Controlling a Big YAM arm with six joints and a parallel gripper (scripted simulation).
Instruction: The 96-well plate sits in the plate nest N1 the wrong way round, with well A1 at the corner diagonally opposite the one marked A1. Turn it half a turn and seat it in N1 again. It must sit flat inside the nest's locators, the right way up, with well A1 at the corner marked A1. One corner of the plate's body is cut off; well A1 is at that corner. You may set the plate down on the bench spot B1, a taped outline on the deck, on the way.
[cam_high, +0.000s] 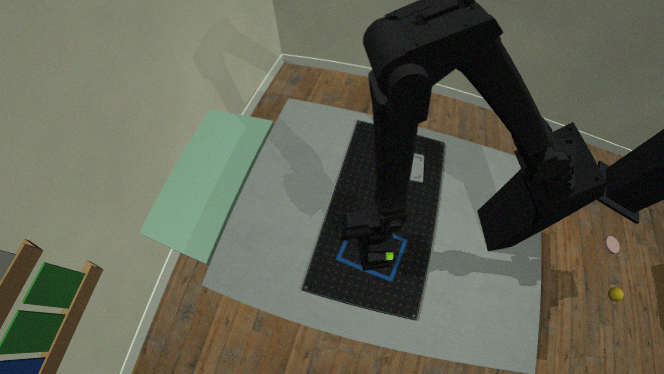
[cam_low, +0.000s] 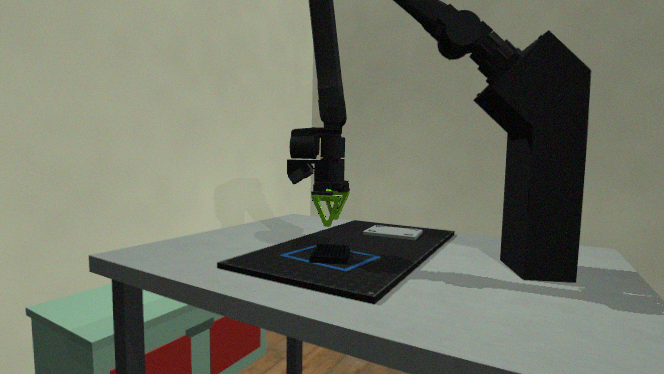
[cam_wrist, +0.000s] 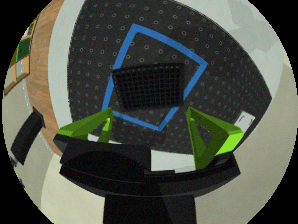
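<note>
Right now the black 96-well plate is 80 mm below my hand. From my hand the other things lie so: plate nest N1: 50 mm ahead, 340 mm to the right, 80 mm below; A1 mark: 140 mm ahead, 360 mm to the right, 80 mm below.
</note>
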